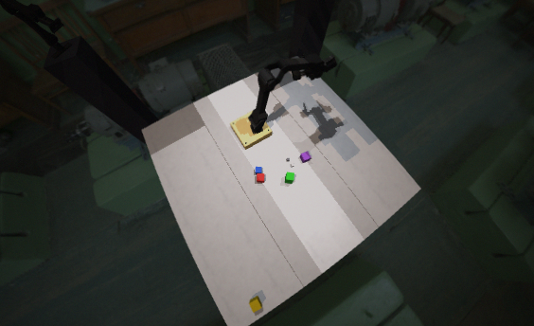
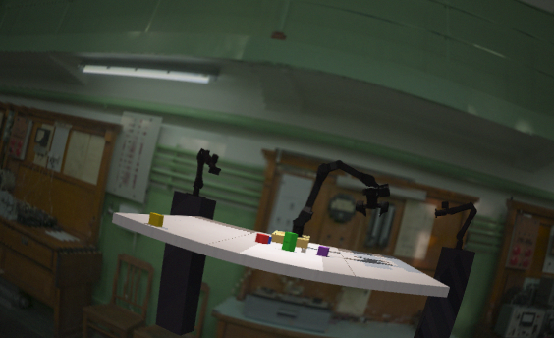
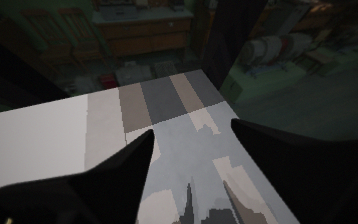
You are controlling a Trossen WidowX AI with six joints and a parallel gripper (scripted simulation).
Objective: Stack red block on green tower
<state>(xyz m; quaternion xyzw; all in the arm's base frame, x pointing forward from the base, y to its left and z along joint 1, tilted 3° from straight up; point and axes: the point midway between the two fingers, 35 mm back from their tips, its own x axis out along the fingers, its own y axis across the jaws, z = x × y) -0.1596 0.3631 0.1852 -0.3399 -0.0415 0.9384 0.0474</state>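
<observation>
My gripper tip is now 47 cm short of the red block, 44 cm to the left of it and 21 cm above it. The rest, counted from my gripper tip: blue block: 42 cm ahead, 44 cm to the right, 21 cm below; then purple block: 44 cm ahead, 16 cm to the right, 21 cm below; then yellow block: 104 cm ahead, 67 cm to the right, 21 cm below.
</observation>
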